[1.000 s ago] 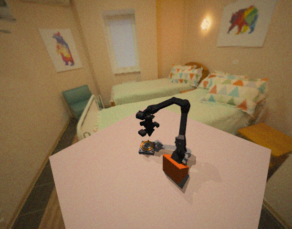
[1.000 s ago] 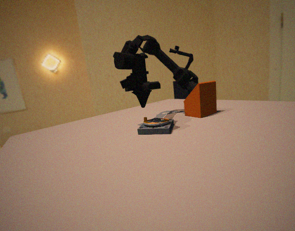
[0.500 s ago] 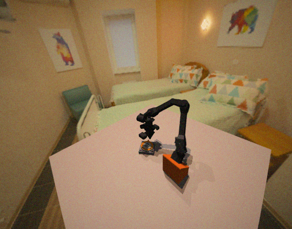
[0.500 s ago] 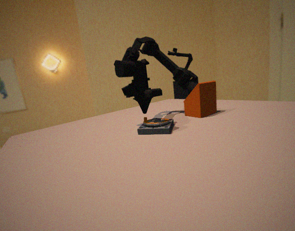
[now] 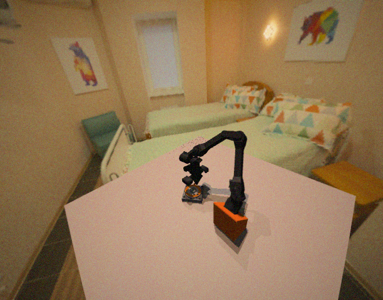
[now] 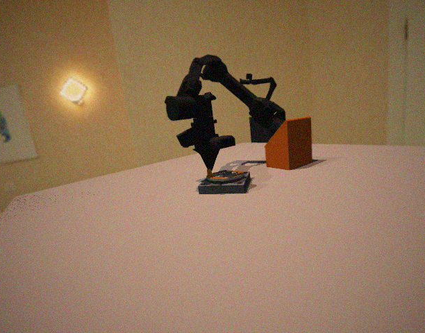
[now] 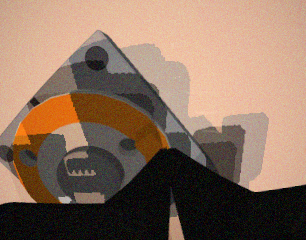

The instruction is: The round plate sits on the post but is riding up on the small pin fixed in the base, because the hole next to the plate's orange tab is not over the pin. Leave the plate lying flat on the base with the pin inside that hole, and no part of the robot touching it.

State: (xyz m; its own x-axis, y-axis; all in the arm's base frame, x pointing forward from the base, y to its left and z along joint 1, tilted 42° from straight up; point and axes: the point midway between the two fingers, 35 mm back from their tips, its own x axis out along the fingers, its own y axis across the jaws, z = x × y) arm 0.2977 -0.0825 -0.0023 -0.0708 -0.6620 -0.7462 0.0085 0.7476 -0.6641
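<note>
Now: gripper tip 3 cm to the right of the round plate and 1 cm above it. The rest, counted from my gripper tip: base 5 cm to the left, 2 cm below, 1 cm behind.
</note>
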